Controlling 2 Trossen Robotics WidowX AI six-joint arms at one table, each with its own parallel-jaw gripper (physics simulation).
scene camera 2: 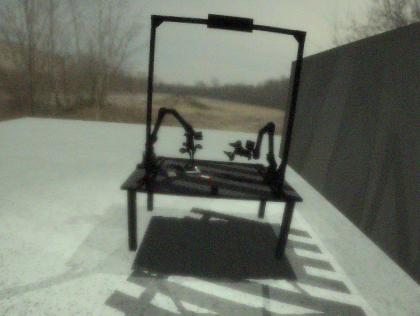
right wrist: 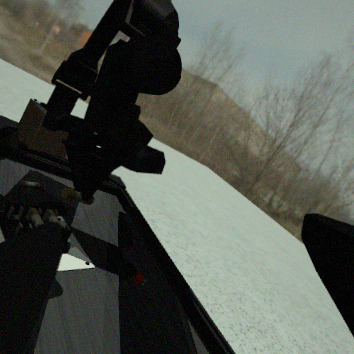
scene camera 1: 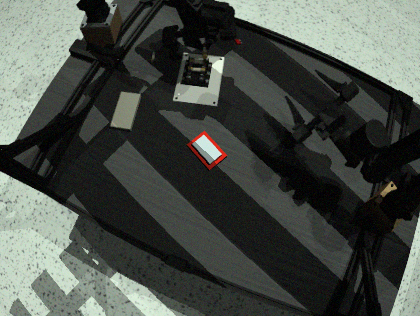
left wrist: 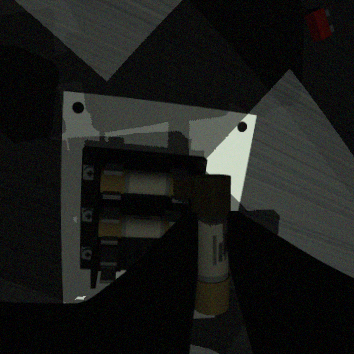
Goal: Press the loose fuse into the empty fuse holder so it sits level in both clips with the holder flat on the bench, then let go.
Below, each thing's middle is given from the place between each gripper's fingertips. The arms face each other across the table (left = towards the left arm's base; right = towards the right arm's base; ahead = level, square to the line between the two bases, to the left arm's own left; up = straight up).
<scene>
My right hand is 210 mm above the red-framed card (scene camera 1: 209, 153), 190 mm past it and 120 mm to the right of it. From my right hand the other things lie so: cream block (scene camera 1: 126, 109): 370 mm to the left, 220 mm behind, 210 mm below.
My left hand is 210 mm past the red-framed card, 160 mm to the left of it and 80 mm above it. Round my left hand: cream block 250 mm behind, 90 mm to the left, 80 mm below.
</scene>
